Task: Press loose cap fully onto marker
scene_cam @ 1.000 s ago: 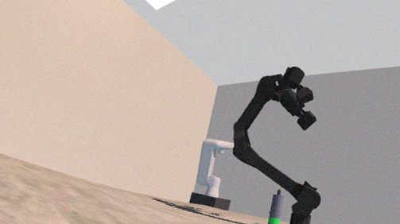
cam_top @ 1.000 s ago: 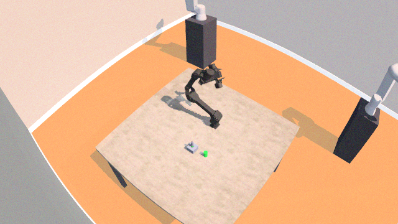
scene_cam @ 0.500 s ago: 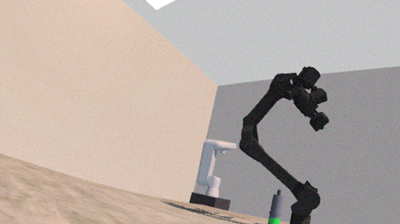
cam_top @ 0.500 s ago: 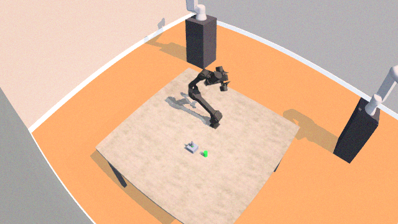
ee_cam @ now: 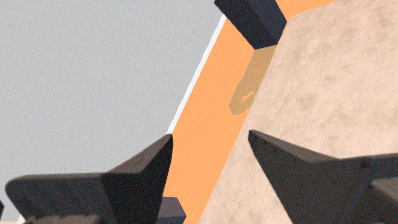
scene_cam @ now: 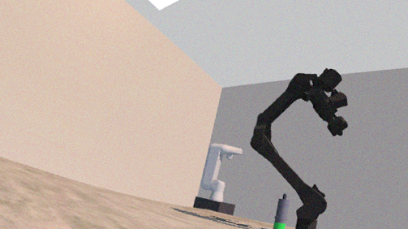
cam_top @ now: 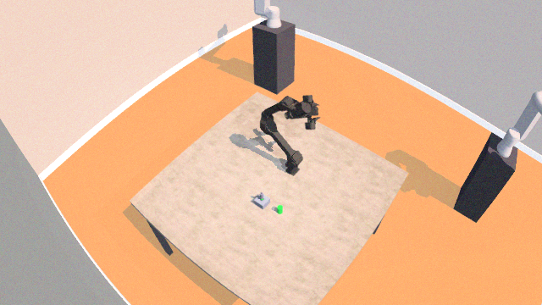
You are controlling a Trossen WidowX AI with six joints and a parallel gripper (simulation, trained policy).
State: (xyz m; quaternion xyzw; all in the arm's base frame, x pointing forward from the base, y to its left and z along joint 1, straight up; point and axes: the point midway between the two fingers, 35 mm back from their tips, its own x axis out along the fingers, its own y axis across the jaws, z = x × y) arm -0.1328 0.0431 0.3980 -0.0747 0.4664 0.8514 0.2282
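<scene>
The green cap is 45 cm ahead of my gripper tip, 36 cm below it and 7 cm to the left of it. From my gripper tip the other things lie so: grey marker (46 cm ahead, 31 cm below, 4 cm to the right); then grey holder block (46 cm ahead, 37 cm below, 4 cm to the right).
</scene>
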